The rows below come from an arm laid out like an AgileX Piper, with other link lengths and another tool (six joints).
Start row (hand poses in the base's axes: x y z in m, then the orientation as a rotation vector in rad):
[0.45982, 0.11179, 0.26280, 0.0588, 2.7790, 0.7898]
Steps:
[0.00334, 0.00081, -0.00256, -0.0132, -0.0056, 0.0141]
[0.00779, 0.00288, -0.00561, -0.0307, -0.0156, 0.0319]
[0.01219, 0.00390, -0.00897, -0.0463, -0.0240, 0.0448]
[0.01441, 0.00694, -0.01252, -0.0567, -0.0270, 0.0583]
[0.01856, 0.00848, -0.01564, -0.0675, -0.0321, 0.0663]
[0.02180, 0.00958, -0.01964, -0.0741, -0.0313, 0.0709]
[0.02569, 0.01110, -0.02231, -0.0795, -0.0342, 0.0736]
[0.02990, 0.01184, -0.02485, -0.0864, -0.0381, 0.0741]
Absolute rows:
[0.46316, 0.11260, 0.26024, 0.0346, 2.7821, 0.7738]
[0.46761, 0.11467, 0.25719, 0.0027, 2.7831, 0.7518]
[0.47201, 0.11569, 0.25383, -0.0213, 2.7834, 0.7315]
[0.47423, 0.11873, 0.25028, -0.0431, 2.7870, 0.7195]
[0.47838, 0.12027, 0.24716, -0.0581, 2.7874, 0.7054]
[0.48162, 0.12137, 0.24316, -0.0654, 2.7913, 0.6973]
[0.48551, 0.12289, 0.24049, -0.0713, 2.7908, 0.6899]
[0.48972, 0.12363, 0.23795, -0.0747, 2.7894, 0.6797]

